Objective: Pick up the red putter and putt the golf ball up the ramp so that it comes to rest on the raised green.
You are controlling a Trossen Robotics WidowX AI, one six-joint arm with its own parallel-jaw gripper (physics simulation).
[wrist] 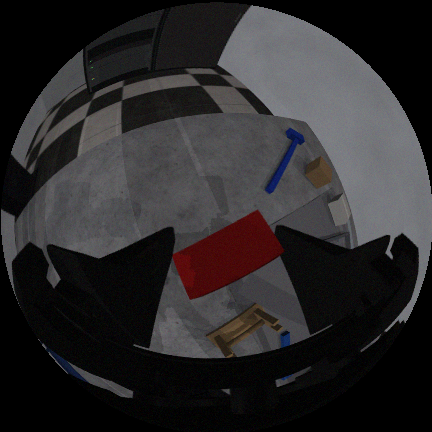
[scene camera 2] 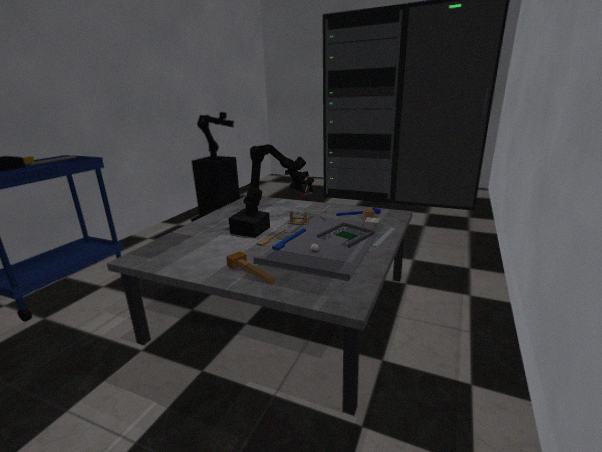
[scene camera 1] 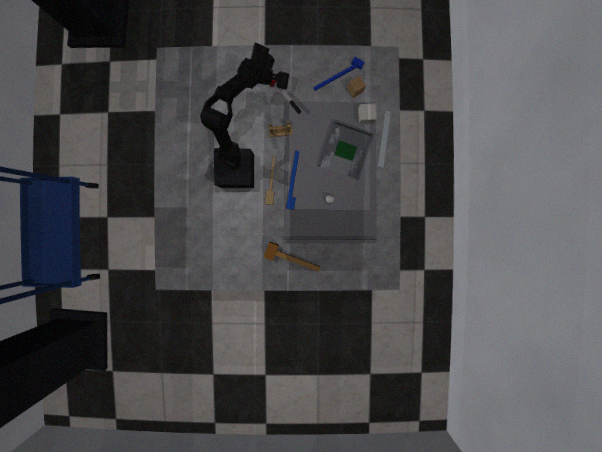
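Pixels of known places: gripper, fingertip midpoint: [wrist: 225,232] [scene camera 2: 309,192] [scene camera 1: 277,78]; arm's base at its link origin: [scene camera 2: 251,213] [scene camera 1: 233,161].
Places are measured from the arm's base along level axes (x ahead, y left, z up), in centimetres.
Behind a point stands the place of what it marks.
Note:
My gripper [scene camera 1: 274,81] @[x 20.1, y 38.0, z 5.5 cm] [scene camera 2: 306,190] @[x 20.1, y 38.0, z 5.5 cm] [wrist: 225,232] @[x 20.1, y 38.0, z 5.5 cm] is shut on the red putter [scene camera 1: 273,80] @[x 18.5, y 36.0, z 7.0 cm] [wrist: 228,255] @[x 19.2, y 36.8, z 6.8 cm] by its red block-shaped grip, held above the table's back part. In scene camera 1 a pale shaft and a black end slant from the gripper towards the grey board [scene camera 1: 307,190] @[x 36.5, y -10.9, z -9.6 cm] [scene camera 2: 300,255] @[x 43.3, y -22.2, z -9.5 cm]. The white golf ball [scene camera 1: 329,199] @[x 47.7, y -15.5, z -5.5 cm] [scene camera 2: 315,247] @[x 49.1, y -16.6, z -6.5 cm] rests on the board's front half, apart from the putter. The green [scene camera 1: 345,150] @[x 55.3, y 10.7, z -8.9 cm] [scene camera 2: 346,235] @[x 56.2, y 10.1, z -9.0 cm] lies between low grey walls farther back. The ramp's slope is hard to make out.
A wooden stand [scene camera 1: 280,134] @[x 21.2, y 17.4, z -8.9 cm] [wrist: 235,327] @[x 20.5, y 19.8, z -9.0 cm] is beside the board. A blue club [scene camera 1: 294,175] @[x 29.5, y -3.7, z -8.2 cm] [scene camera 2: 290,239] @[x 29.7, y -7.3, z -8.9 cm] lies on its left edge, a wooden spatula [scene camera 1: 270,196] @[x 17.6, y -15.0, z -8.9 cm] left of that. An orange mallet [scene camera 1: 271,251] @[x 19.8, y -42.8, z -4.7 cm] lies in front. Behind are a blue hammer [scene camera 1: 335,77] @[x 48.4, y 48.7, z -8.4 cm] [wrist: 283,165] @[x 45.2, y 47.0, z -8.3 cm] and two blocks.

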